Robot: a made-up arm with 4 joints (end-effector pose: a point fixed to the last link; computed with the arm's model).
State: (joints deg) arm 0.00 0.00 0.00 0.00
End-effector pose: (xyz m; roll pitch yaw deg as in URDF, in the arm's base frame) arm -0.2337 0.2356 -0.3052 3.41 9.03 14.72
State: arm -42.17 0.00 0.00 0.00
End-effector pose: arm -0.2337 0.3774 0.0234 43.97 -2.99 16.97
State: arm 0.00 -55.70 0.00 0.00
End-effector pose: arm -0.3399 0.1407 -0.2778 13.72 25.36 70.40
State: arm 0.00 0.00 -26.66 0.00
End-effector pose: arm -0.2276 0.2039 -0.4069 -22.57 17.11 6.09
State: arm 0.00 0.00 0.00 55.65
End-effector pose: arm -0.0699 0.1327 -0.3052 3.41 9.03 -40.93
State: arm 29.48 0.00 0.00 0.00
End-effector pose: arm -0.2337 0.0183 -0.4349 -26.12 15.08 8.41
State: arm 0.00 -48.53 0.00 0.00
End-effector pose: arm -0.3324 0.1577 -0.2836 11.43 23.91 62.74
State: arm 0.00 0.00 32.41 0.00
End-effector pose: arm -0.2494 0.2087 -0.1798 32.84 -4.36 19.21
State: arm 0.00 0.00 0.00 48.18
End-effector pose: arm -0.0849 0.1551 -0.3052 3.41 9.03 -33.46
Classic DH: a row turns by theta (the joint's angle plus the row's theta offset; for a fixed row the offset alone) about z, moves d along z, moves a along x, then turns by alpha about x. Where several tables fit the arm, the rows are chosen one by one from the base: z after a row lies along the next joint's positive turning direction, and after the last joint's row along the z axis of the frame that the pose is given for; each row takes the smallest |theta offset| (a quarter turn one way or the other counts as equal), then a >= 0, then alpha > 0; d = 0 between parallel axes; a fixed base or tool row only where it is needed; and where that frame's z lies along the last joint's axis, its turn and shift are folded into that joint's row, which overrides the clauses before.
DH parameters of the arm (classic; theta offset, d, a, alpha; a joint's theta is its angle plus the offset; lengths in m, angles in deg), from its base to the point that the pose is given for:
base (fixed): -90 0.043 0.1196 90
joint 1: 20.37 0.2078 -0.3042 93.98
joint 2: 8.49 0.2664 0.0797 88.89
joint 3: 19.65 -0.0518 -0.024 -95.6
joint 4: -0.93 -0.0225 -0.2071 170.35
tool (fixed): 110.52 -0.0378 0 0

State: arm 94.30 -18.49 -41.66 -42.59
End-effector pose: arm -0.3960 -0.5732 -0.1291 -163.48 31.62 -69.37
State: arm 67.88 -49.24 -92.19 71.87
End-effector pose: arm -0.0244 -0.4697 -0.2993 -139.60 3.33 44.45
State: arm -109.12 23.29 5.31 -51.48
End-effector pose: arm -0.3528 0.1003 0.5016 116.74 -41.05 -20.35
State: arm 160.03 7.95 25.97 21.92
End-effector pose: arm -0.1573 -0.5035 0.1671 -129.80 -7.41 5.95
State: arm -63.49 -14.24 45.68 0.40
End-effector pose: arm -0.2636 0.1641 0.2194 108.20 -30.64 10.44
